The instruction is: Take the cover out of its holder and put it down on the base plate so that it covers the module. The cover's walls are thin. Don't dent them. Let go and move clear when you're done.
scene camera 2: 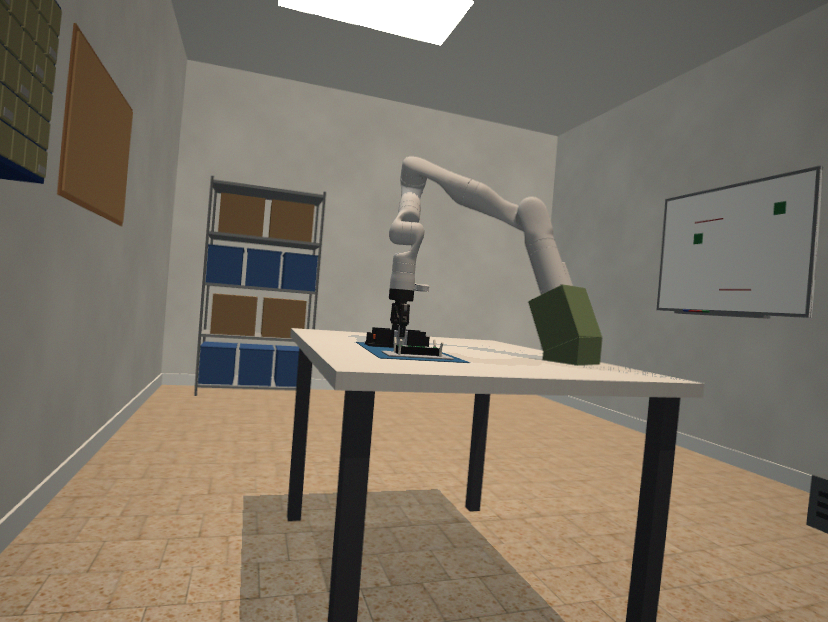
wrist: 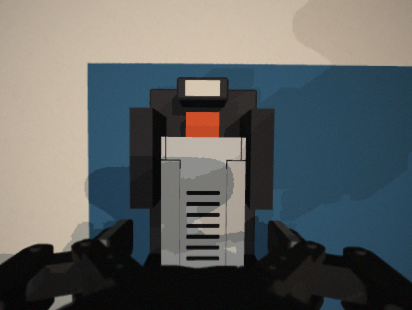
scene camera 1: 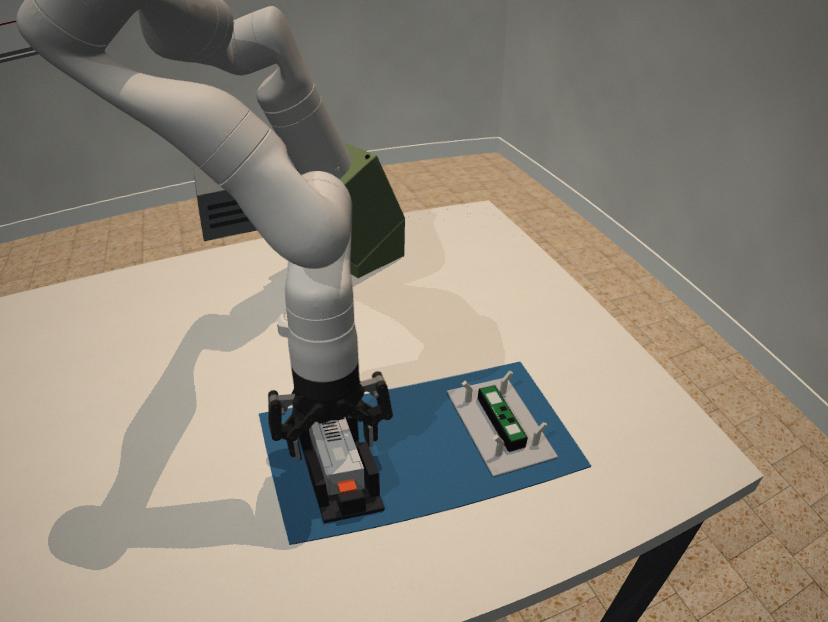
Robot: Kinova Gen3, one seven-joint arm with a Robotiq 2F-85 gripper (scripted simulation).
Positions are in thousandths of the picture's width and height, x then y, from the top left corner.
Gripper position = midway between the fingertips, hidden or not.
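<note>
You'd see the gripper (scene camera 1: 403, 723) here, and that same gripper (scene camera 2: 480, 543) (wrist: 487, 760) in those other views as well. There's also a grey cover (scene camera 1: 414, 753), and the wrist view has the cover (wrist: 479, 631) too.
</note>
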